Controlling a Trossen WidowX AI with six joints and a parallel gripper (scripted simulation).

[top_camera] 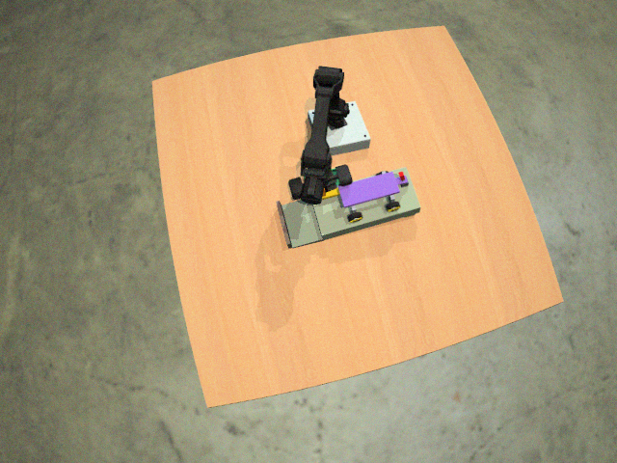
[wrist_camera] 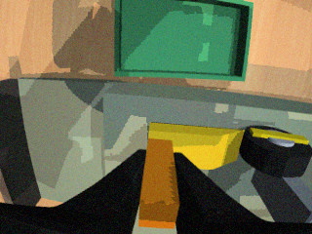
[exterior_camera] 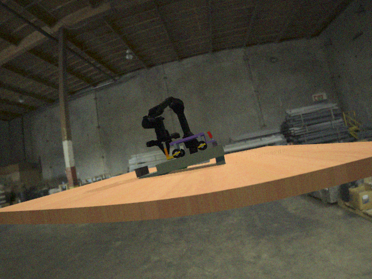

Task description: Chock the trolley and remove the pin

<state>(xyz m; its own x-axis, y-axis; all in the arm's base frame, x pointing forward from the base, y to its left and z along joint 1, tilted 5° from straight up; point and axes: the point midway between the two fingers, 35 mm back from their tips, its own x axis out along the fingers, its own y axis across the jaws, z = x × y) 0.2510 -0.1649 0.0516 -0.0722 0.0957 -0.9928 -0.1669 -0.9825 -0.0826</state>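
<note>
Now: gripper tip 2 cm to the right of the yellow chock, 1 cm short of it and 1 cm above it. The rest, counted from my gripper tip: grey ramp: 12 cm to the left, 7 cm ahead, 4 cm below; then purple trolley: 13 cm to the left, 7 cm ahead, 2 cm above; then green tray: 10 cm below, 6 cm behind, 3 cm to the left.
</note>
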